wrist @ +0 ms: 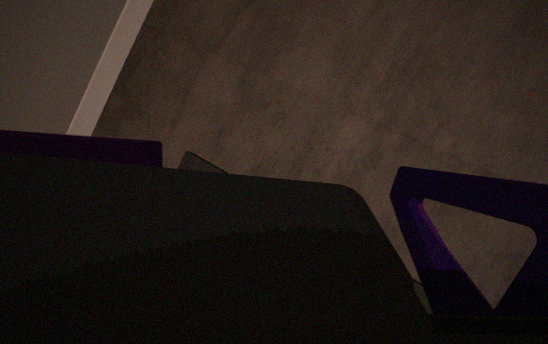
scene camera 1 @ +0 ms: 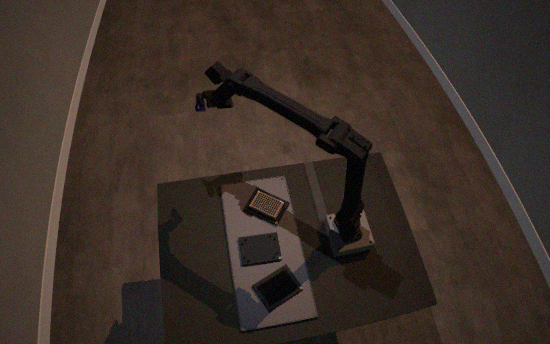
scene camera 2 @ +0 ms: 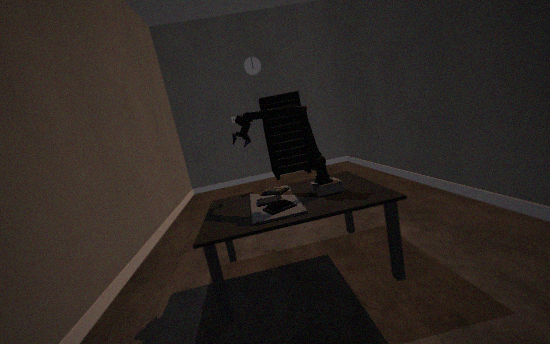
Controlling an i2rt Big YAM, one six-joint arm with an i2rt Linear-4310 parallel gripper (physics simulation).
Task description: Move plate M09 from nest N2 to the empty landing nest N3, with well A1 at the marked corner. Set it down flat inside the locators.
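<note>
A light plate with a grid of wells [scene camera 1: 267, 203] [scene camera 2: 276, 190] sits in a dark nest at the far end of the pale board [scene camera 1: 233, 220] in scene camera 1. A flat grey nest [scene camera 1: 260, 249] with small dots near its corners lies in the middle. A dark rectangular piece with a black inside [scene camera 1: 276, 288] [scene camera 2: 280, 207] lies at the near end; I cannot tell whether it holds a plate. No labels or well marks are readable. My gripper [scene camera 1: 215, 105] [scene camera 2: 240, 144] [wrist: 283, 170] is open and empty, high up and beyond the board's far end, well away from all three.
The arm's pale base [scene camera 1: 352, 245] [scene camera 2: 326, 187] stands on the table [scene camera 1: 400, 280] [scene camera 2: 360, 196], right of the board. A dark slatted cabinet [scene camera 2: 287, 140] stands behind the arm. The wrist view shows floor [wrist: 300, 90] and a pale skirting strip [wrist: 112, 65].
</note>
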